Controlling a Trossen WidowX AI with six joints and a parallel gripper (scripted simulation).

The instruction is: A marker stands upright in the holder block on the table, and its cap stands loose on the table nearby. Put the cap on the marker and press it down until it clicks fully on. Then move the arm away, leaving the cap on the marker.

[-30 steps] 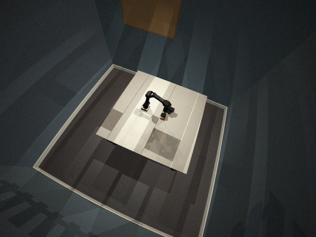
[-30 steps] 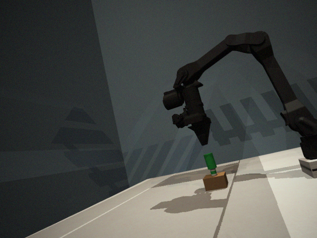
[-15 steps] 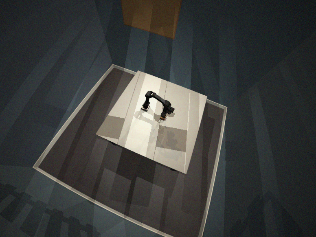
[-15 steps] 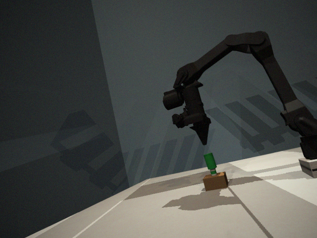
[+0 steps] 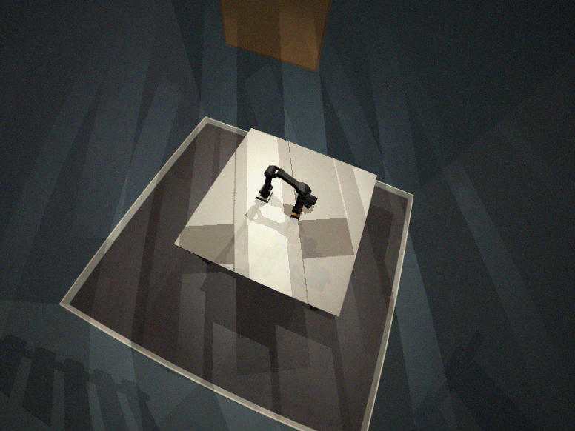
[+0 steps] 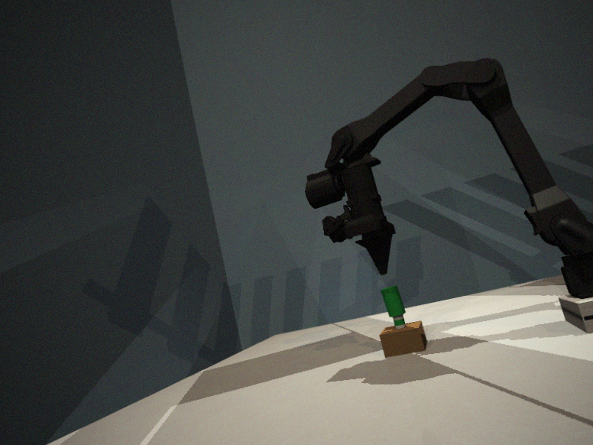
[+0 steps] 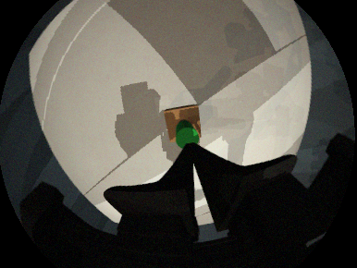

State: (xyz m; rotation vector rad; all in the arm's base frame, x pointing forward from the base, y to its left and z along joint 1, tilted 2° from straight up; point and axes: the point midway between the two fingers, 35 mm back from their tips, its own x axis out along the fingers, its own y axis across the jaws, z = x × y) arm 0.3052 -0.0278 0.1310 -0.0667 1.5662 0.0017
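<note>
The green cap lies 5 cm below my gripper tip. The rest, counted from my gripper tip: brown holder block (12 cm below).
</note>
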